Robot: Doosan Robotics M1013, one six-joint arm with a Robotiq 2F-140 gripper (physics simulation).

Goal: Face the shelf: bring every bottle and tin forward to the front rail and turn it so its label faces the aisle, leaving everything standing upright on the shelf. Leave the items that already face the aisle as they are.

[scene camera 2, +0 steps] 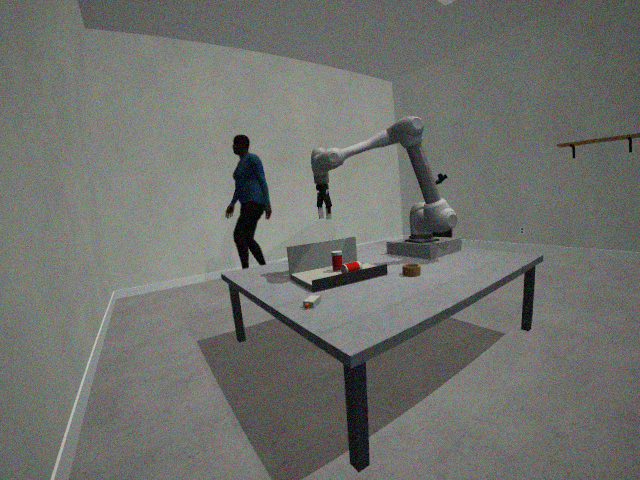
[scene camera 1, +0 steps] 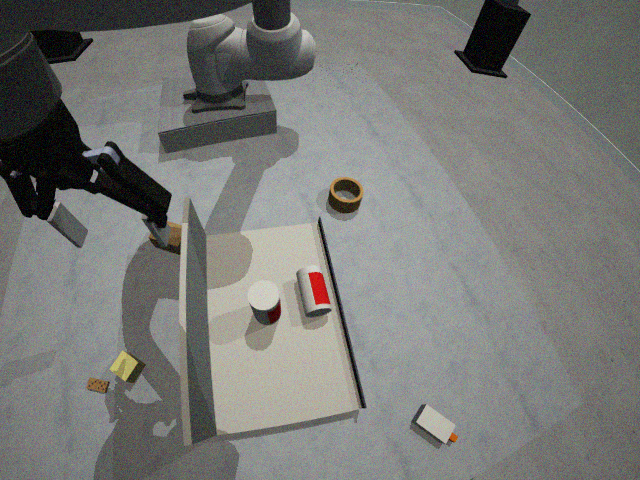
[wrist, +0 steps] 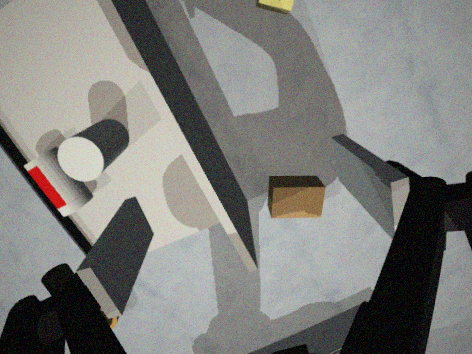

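Where they show: gripper, fingertip midpoint: (scene camera 2: 325, 218) (scene camera 1: 123, 238) (wrist: 237, 188); arm's base at its link origin: (scene camera 2: 421, 241) (scene camera 1: 221, 97).
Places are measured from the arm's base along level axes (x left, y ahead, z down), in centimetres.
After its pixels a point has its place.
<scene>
The shelf (scene camera 1: 289, 382) @(x 19.4, y 90.2, z 5.6 cm) (scene camera 2: 310, 277) @(x 19.1, y 92.6, z 5.6 cm) (wrist: 35, 60) @(x 21.0, y 89.7, z 5.6 cm) has an upright back panel (scene camera 1: 196, 320) @(x 2.7, y 78.7, z -3.7 cm) (scene camera 2: 319, 254) @(x 2.8, y 80.2, z -2.7 cm) (wrist: 175, 100) @(x 1.4, y 77.2, z -5.5 cm) and a dark front rail (scene camera 1: 343, 322) @(x 31.8, y 78.9, z 3.9 cm) (scene camera 2: 336, 281) @(x 32.7, y 83.9, z 6.2 cm). A white-topped tin (scene camera 1: 264, 299) @(x 15.8, y 75.7, z -5.3 cm) (scene camera 2: 337, 260) @(x 18.4, y 76.0, z -0.9 cm) (wrist: 81, 159) @(x 15.5, y 74.8, z -5.3 cm) stands upright mid-shelf, apart from the rail; its red label shows on the rail side in both scene views. A second tin (scene camera 1: 313, 290) @(x 25.7, y 72.5, z -0.1 cm) (scene camera 2: 351, 267) @(x 28.8, y 73.0, z 1.6 cm) (wrist: 46, 187) @(x 26.5, y 72.1, z 0.0 cm) lies on its side close to the rail, red label up and partly toward it. My gripper (scene camera 1: 113, 227) @(x -3.6, y 72.1, z -22.7 cm) (scene camera 2: 324, 213) @(x -3.6, y 72.1, z -22.7 cm) (wrist: 237, 188) @(x -3.6, y 72.1, z -22.7 cm) is open and empty, high above and behind the back panel.
A wooden block (scene camera 1: 173, 238) @(x -7.6, y 55.4, z 4.1 cm) (wrist: 297, 202) @(x -9.2, y 53.6, z 4.1 cm) lies behind the panel. A yellow block (scene camera 1: 125, 365) @(x -15.4, y 85.7, z 5.3 cm) (wrist: 276, 4) @(x -14.9, y 83.9, z 5.3 cm) and a small brown piece (scene camera 1: 97, 384) @(x -23.3, y 89.5, z 8.3 cm) lie farther along. A brown ring (scene camera 1: 345, 207) @(x 37.7, y 46.3, z 6.4 cm) (scene camera 2: 411, 272) @(x 42.1, y 44.7, z 6.7 cm) and an orange-tipped white box (scene camera 1: 435, 423) @(x 48.8, y 102.8, z 6.3 cm) (scene camera 2: 312, 300) @(x 51.5, y 103.6, z 6.3 cm) lie outside the shelf.
</scene>
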